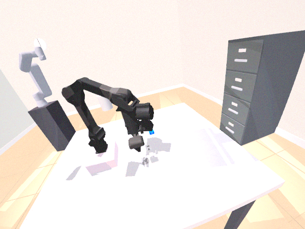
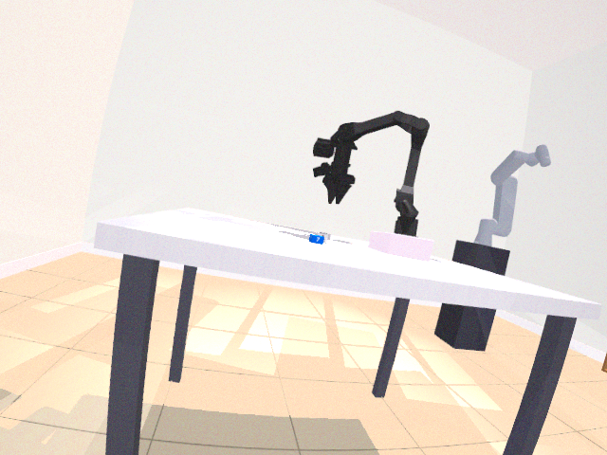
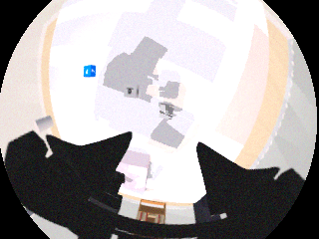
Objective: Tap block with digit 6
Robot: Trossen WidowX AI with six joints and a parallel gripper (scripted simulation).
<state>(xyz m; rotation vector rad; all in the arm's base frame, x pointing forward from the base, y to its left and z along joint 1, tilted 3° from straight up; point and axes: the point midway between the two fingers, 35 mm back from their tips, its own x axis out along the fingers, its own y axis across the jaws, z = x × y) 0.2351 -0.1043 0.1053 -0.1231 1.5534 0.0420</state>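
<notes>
The white block lies 40 mm ahead of my gripper tip, 100 mm to the left of it and 110 mm below it. Round my gripper tip: blue block: 80 mm ahead, 240 mm to the left, 110 mm below.
</notes>
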